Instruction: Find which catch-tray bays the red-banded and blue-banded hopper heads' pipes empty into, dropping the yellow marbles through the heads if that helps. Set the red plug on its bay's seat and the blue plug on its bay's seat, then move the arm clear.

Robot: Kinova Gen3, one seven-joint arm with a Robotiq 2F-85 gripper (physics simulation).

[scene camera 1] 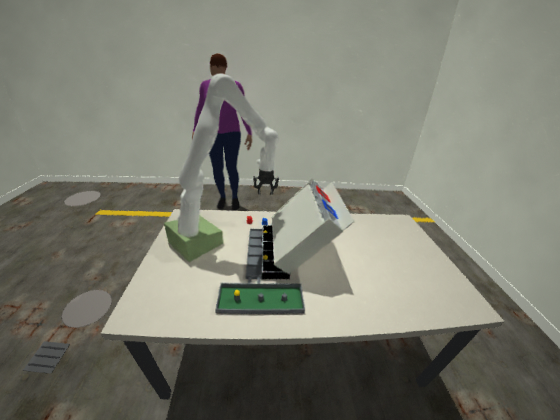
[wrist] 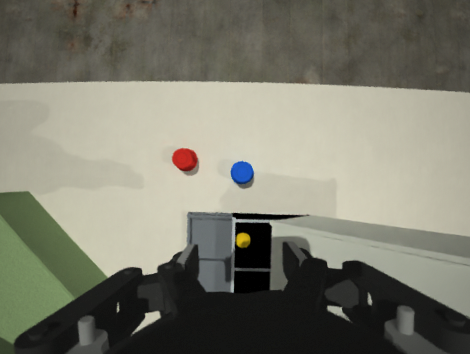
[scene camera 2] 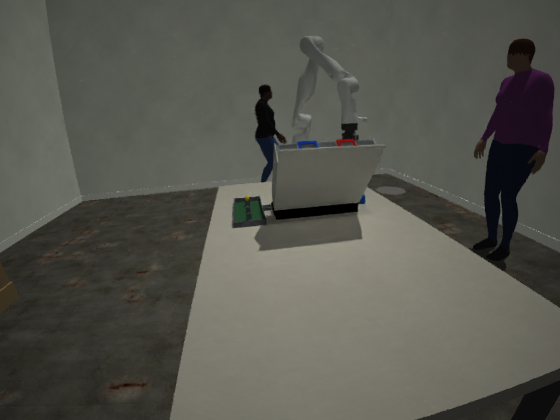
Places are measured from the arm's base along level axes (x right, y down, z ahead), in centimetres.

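Pixels of known places: gripper, fingertip midpoint: (scene camera 1: pixel 265 194) (wrist: pixel 240 257); arm's base, origin of the base link: (scene camera 1: pixel 188 232).
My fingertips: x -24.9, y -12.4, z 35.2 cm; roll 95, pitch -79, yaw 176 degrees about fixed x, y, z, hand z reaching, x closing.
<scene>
For each thing: its top centre in the pictures, then the offset to it from my fingertips. "spot": a spot on its surface instead.
- red plug, middle of its top: (wrist: pixel 181 158) (scene camera 1: pixel 249 217) dx -7.1, dy +20.5, dz -10.3 cm
- blue plug, middle of its top: (wrist: pixel 242 172) (scene camera 2: pixel 361 195) (scene camera 1: pixel 264 219) dx -6.5, dy +20.5, dz -0.6 cm
- yellow marble, middle of its top: (wrist: pixel 243 242) (scene camera 1: pixel 265 230) dx +4.3, dy +21.3, dz +1.4 cm
- third marble, middle of its top: (scene camera 1: pixel 236 291) (scene camera 2: pixel 246 196) dx +51.7, dy +18.9, dz -4.0 cm
- red band, surface spot: (scene camera 2: pixel 346 142) spot: dx +7.8, dy -9.3, dz +27.0 cm
- blue band, surface spot: (scene camera 2: pixel 307 144) spot: dx +23.0, dy -9.3, dz +29.3 cm
- green marble tray, middle of its top: (scene camera 1: pixel 260 290) (scene camera 2: pixel 253 206) dx +47.7, dy +21.4, dz +5.5 cm
My gripper (scene camera 1: pixel 266 192) (wrist: pixel 240 257) is open and empty, high above the far end of the catch tray (scene camera 1: pixel 255 250) (wrist: pixel 215 237); its fingertips are hidden in scene camera 2. The red plug (scene camera 1: pixel 249 220) (wrist: pixel 185 159) and blue plug (scene camera 1: pixel 265 221) (scene camera 2: pixel 362 199) (wrist: pixel 242 172) stand on the table beyond the tray, red left of blue. One yellow marble (scene camera 1: pixel 265 232) (wrist: pixel 243 240) lies in the farthest bay, another marble (scene camera 1: pixel 265 257) in the second bay from the near end. A third marble (scene camera 1: pixel 237 293) (scene camera 2: pixel 247 198) rests on the left post. The red band (scene camera 1: pixel 323 194) (scene camera 2: pixel 346 142) is farther than the blue band (scene camera 1: pixel 330 209) (scene camera 2: pixel 307 144).
The tilted white hopper housing (scene camera 1: pixel 305 225) (scene camera 2: pixel 325 177) rises right of the bays and hides its pipes. The green marble tray (scene camera 1: pixel 260 312) (scene camera 2: pixel 248 225) lies in front, with two bare posts. The green arm base (scene camera 1: pixel 192 245) (wrist: pixel 40 265) stands left. A person (scene camera 1: pixel 230 117) (scene camera 2: pixel 522 107) stands beyond the table.
</scene>
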